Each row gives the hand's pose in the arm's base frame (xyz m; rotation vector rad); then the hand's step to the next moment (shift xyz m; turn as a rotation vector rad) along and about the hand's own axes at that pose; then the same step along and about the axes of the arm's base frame.
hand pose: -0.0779 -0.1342 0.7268 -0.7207 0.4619 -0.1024
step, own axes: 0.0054 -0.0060 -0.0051 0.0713 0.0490 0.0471
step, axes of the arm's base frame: 0.0030 -0.0090 -0.0014 0.0813 0.0481 -0.0278
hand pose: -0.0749 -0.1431 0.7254 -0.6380 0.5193 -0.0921
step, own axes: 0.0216 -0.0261 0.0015 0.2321 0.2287 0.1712
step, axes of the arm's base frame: 0.0214 -0.0253 0.0070 0.2684 0.2218 -0.1193
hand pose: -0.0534 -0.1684 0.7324 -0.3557 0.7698 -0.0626
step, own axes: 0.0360 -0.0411 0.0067 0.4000 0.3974 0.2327
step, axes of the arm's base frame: 0.0335 -0.0433 -0.0058 0.4192 0.3672 -0.2479
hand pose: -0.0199 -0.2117 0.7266 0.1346 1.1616 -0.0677
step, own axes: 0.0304 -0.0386 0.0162 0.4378 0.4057 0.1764
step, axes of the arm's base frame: 0.0221 -0.0400 -0.0243 0.3841 0.3839 -0.3041
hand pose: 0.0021 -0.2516 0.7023 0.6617 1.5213 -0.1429
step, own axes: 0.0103 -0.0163 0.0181 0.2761 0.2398 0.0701
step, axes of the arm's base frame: 0.0087 -0.0189 -0.0164 0.1986 0.2488 -0.1932
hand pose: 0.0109 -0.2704 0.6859 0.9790 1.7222 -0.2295
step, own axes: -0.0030 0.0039 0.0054 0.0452 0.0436 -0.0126
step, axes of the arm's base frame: 0.0068 -0.0022 0.0017 0.0185 0.0577 -0.0208
